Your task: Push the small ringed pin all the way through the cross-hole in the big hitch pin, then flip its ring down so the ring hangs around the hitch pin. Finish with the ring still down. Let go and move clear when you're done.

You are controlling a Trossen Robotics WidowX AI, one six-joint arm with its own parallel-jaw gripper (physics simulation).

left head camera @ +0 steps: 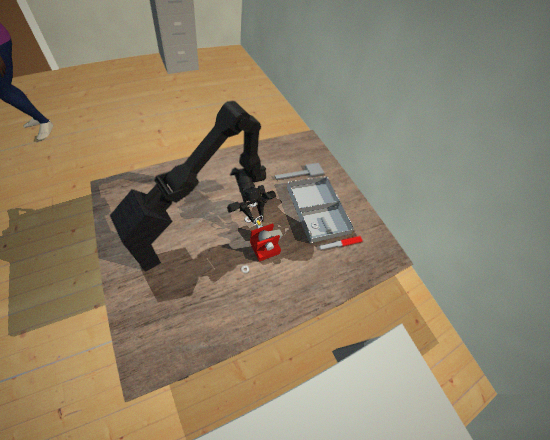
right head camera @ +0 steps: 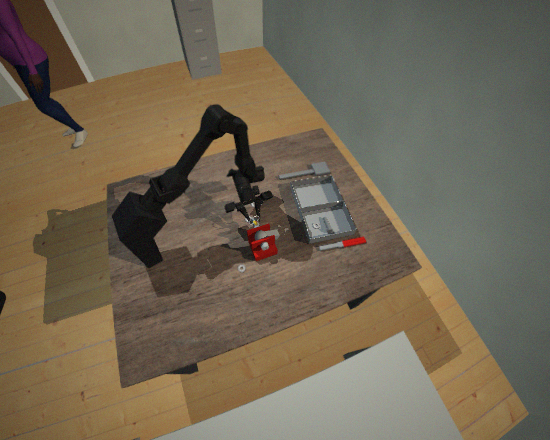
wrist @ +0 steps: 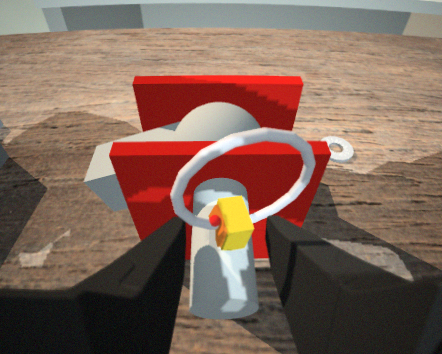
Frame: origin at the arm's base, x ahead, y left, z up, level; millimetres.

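Seen in the pictures: gripper, fingertip midpoint: (left head camera: 258,222) (right head camera: 255,222) (wrist: 226,227); arm's base at its link origin: (left head camera: 152,205) (right head camera: 148,206).
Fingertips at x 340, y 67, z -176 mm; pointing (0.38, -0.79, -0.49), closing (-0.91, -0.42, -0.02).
Pixels of each thing's top centre, then the offset from my fingertips to it. "*": a spot on its surface instead.
- big grey hitch pin at its top centre: (wrist: 224,273) dx -6, dy +15, dz -3 mm
- red bracket at its top centre: (wrist: 189,123) (left head camera: 267,230) (right head camera: 263,230) dx +32, dy -36, dz +11 mm
- small pin's yellow head at its top centre: (wrist: 232,211) (left head camera: 258,221) (right head camera: 255,221) dx -2, dy -1, dz +10 mm
- white washer at its top centre: (wrist: 336,147) (left head camera: 245,269) (right head camera: 241,268) dx -42, dy -159, dz -79 mm
- grey two-compartment tray at its top centre: (right head camera: 322,204) (left head camera: 320,204) dx +271, dy +136, dz -40 mm
- grey hammer-like tool at a spot on its surface: (right head camera: 320,168) (left head camera: 314,169) * dx +280, dy +370, dz -66 mm
- red-handled tool at its top centre: (right head camera: 343,243) (left head camera: 341,242) dx +355, dy -32, dz -71 mm
The big grey hitch pin (wrist: 215,285) sticks out through the front plate of a red bracket (wrist: 135,175) (left head camera: 270,254) (right head camera: 265,254). The small pin's yellow head (wrist: 237,222) (left head camera: 258,222) (right head camera: 254,222) sits over the hitch pin; how deep its shaft goes is hidden. Its white ring (wrist: 265,134) is tilted up from the head, in front of the bracket's plate in the wrist view, and does not hang around the hitch pin. My gripper (wrist: 226,227) (left head camera: 257,219) (right head camera: 253,218) is partly open, its black fingertips apart on either side of the yellow head, holding nothing.
A white washer (wrist: 352,152) (left head camera: 242,270) (right head camera: 238,269) lies beside the bracket. A grey two-compartment tray (left head camera: 321,207) (right head camera: 325,206) stands to the right. A grey hammer-like tool (left head camera: 315,170) (right head camera: 320,168) and a red-handled tool (left head camera: 352,241) (right head camera: 355,242) lie near it.
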